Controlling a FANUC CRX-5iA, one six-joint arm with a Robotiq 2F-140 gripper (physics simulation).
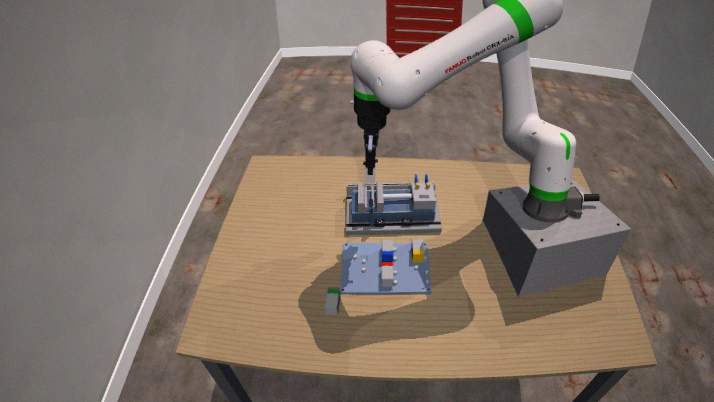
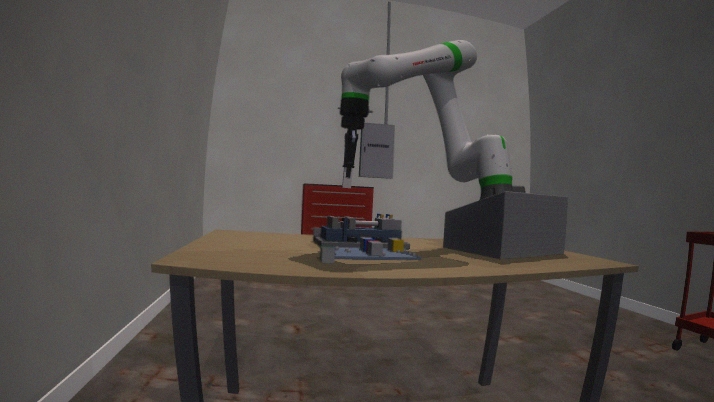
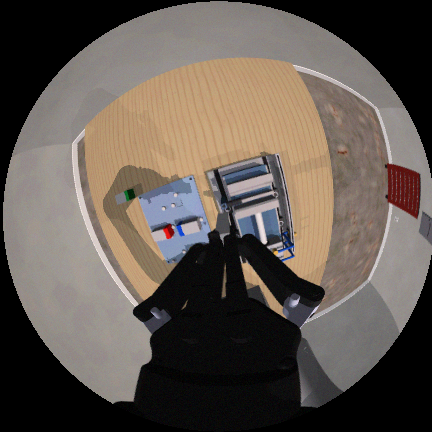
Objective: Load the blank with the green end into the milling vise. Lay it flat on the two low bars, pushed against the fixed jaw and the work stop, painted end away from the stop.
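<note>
The blank with the green end (image 1: 331,301) (image 2: 327,253) (image 3: 125,196) lies on the table, just off the front left corner of the blue fixture plate (image 1: 359,280) (image 3: 160,201). The milling vise (image 1: 391,210) (image 2: 359,230) (image 3: 250,187) stands behind the plate, and no blank shows between its jaws. My gripper (image 1: 370,175) (image 2: 346,182) (image 3: 224,220) is shut and empty. It points straight down and hangs well above the left end of the vise, far from the green-ended blank.
On the plate lie a blue-ended blank (image 1: 386,254) (image 3: 187,227), a red-ended blank (image 1: 386,273) (image 3: 163,233) and a yellow-ended blank (image 1: 418,252). The grey robot base block (image 1: 554,239) (image 2: 504,225) stands at the table's right. A red cabinet (image 1: 423,22) (image 2: 336,207) stands by the back wall.
</note>
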